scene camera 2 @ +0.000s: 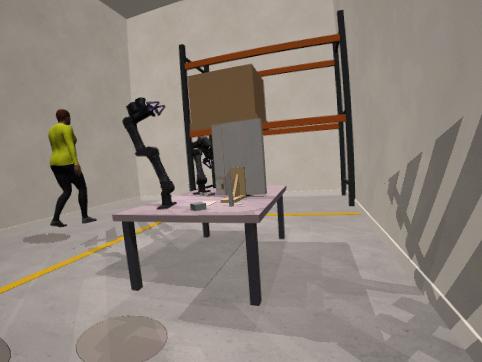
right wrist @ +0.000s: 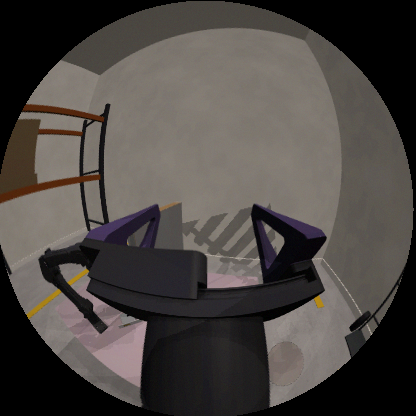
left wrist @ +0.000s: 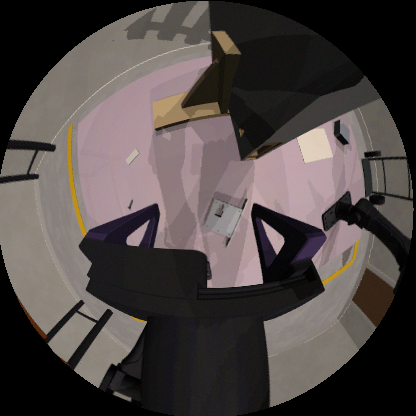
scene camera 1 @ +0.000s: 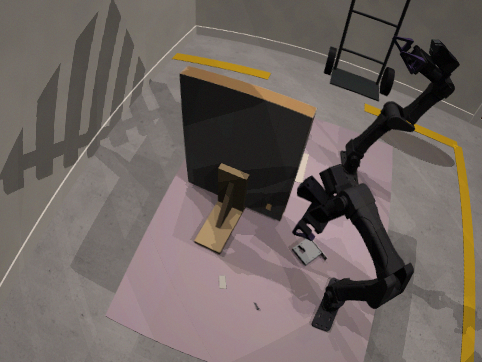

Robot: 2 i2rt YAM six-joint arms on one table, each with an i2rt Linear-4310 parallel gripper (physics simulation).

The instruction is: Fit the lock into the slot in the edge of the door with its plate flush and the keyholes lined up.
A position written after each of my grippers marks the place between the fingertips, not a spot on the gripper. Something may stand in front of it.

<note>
My left gripper [left wrist: 204, 208] is open, holding nothing. My right gripper [right wrist: 205, 208] is open, holding nothing. The table carries a pale card [left wrist: 313, 144]. Further things: a dark door [scene camera 1: 260, 132] and a tan wooden stand [scene camera 1: 232, 184].
The dark door shows as well in the right wrist view [right wrist: 169, 233] and in the left wrist view [left wrist: 282, 88]. The tan wooden stand also shows in the left wrist view [left wrist: 209, 97]. The right wrist view misses the pale card, which is hidden by my right gripper.
</note>
